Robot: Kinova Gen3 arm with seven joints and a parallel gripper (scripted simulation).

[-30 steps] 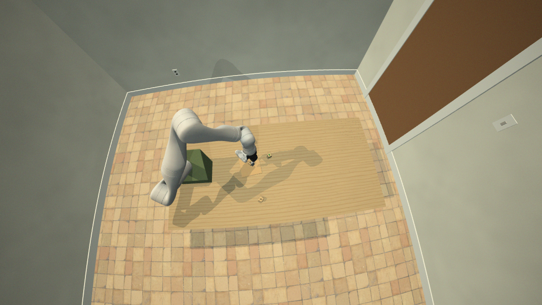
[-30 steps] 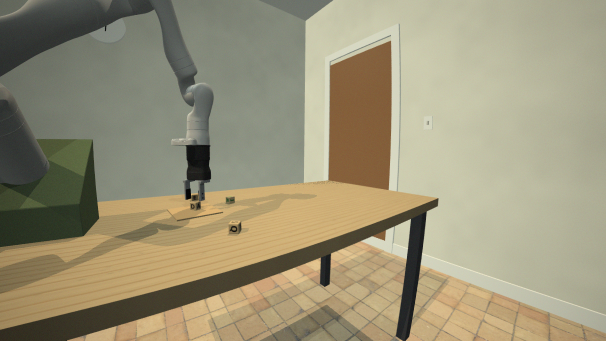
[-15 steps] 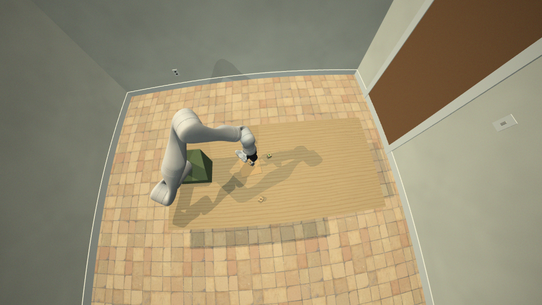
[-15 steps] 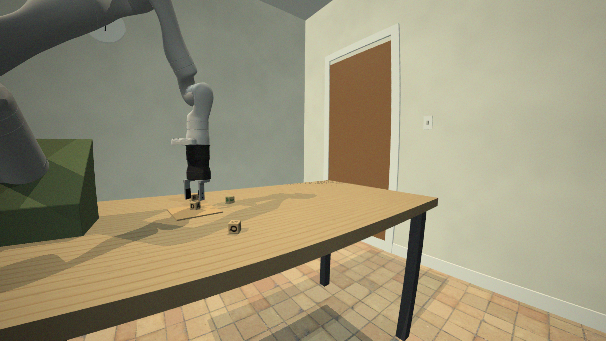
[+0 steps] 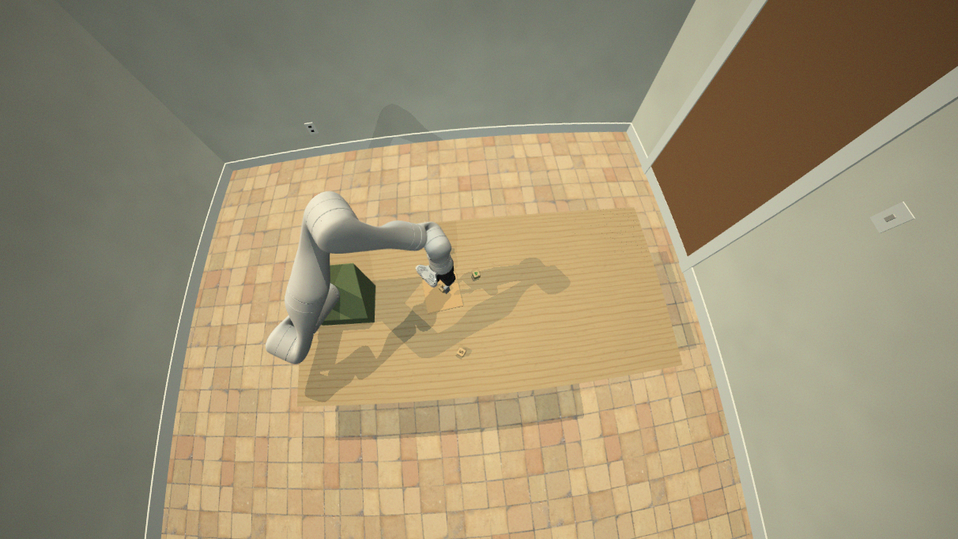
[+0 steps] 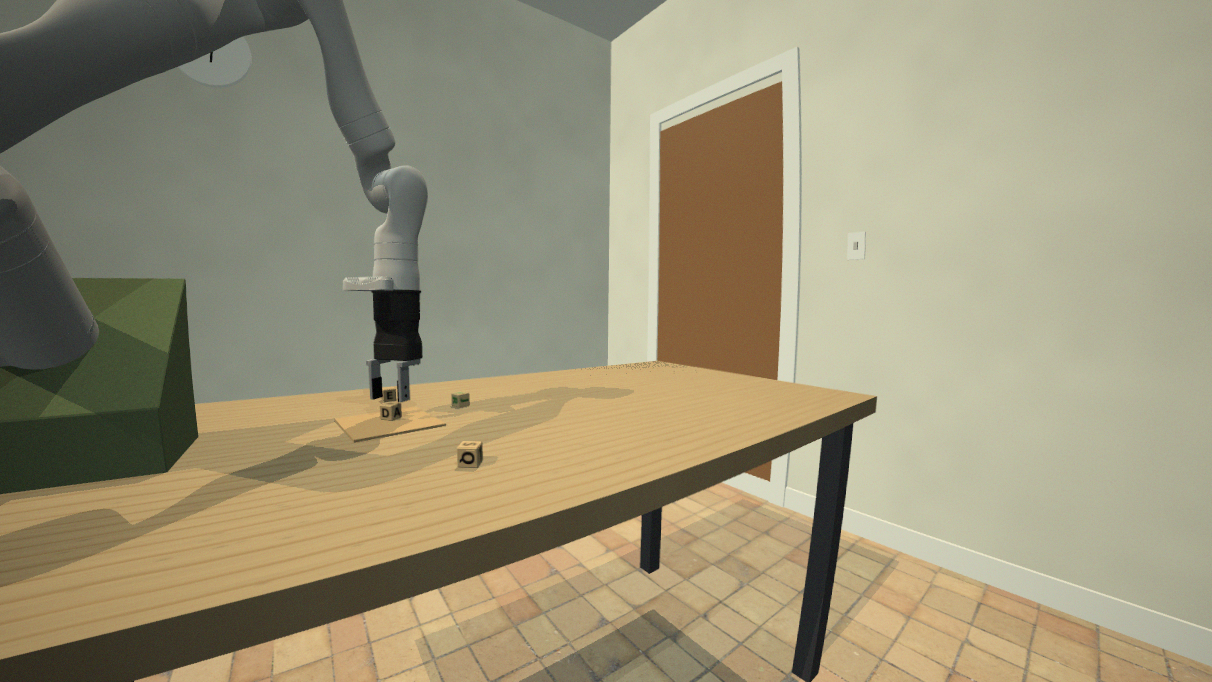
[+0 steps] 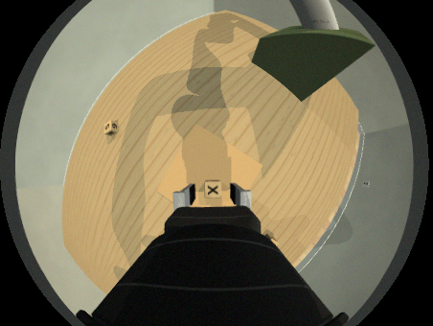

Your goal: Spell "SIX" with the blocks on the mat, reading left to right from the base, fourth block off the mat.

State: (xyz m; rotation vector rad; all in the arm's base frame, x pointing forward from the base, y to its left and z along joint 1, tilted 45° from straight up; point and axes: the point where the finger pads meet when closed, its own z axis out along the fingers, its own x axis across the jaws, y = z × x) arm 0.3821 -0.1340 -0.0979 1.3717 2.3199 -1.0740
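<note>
The tan mat lies 10 mm behind my hand, 10 mm to the right of it and 50 mm below it. Also, from my hand: tan block 20 mm ahead, 260 mm to the right, 40 mm below.
</note>
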